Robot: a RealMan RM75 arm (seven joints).
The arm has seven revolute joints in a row. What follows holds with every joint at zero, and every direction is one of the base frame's.
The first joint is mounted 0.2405 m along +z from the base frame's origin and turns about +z.
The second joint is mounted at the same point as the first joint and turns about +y.
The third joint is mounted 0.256 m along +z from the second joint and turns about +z.
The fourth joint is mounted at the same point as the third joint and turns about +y.
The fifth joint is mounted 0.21 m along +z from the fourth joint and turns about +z.
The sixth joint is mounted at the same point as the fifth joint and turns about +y.
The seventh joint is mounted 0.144 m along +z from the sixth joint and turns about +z.
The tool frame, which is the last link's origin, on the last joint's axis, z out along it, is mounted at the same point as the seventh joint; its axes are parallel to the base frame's.
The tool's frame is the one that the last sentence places.
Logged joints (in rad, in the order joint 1, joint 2, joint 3, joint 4, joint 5, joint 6, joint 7), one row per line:
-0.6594, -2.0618, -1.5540, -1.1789, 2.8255, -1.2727, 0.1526
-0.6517, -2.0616, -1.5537, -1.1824, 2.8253, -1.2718, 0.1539
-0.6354, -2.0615, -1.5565, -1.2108, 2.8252, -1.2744, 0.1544
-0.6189, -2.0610, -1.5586, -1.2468, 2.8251, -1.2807, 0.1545
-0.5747, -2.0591, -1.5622, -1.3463, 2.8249, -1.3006, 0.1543
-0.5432, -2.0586, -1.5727, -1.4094, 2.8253, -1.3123, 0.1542
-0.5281, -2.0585, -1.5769, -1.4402, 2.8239, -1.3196, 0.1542
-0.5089, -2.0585, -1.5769, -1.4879, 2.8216, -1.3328, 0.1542
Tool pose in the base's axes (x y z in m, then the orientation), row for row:
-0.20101, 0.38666, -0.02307, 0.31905, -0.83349, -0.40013, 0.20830
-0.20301, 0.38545, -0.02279, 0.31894, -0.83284, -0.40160, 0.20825
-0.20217, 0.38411, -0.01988, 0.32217, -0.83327, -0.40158, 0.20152
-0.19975, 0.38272, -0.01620, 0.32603, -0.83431, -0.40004, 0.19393
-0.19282, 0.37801, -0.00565, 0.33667, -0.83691, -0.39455, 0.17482
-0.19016, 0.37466, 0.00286, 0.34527, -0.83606, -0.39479, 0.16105
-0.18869, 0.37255, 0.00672, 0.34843, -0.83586, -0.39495, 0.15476
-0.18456, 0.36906, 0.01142, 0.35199, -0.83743, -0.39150, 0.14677
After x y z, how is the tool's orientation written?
As a quaternion, w x y z.
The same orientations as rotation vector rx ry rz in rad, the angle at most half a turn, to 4 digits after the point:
-2.1917, -1.0522, 0.5477
-2.1901, -1.0561, 0.5476
-2.1878, -1.0544, 0.5291
-2.1864, -1.0483, 0.5082
-2.1819, -1.0286, 0.4558
-2.1706, -1.0250, 0.4181
-2.1668, -1.0238, 0.4012
-2.1671, -1.0131, 0.3798

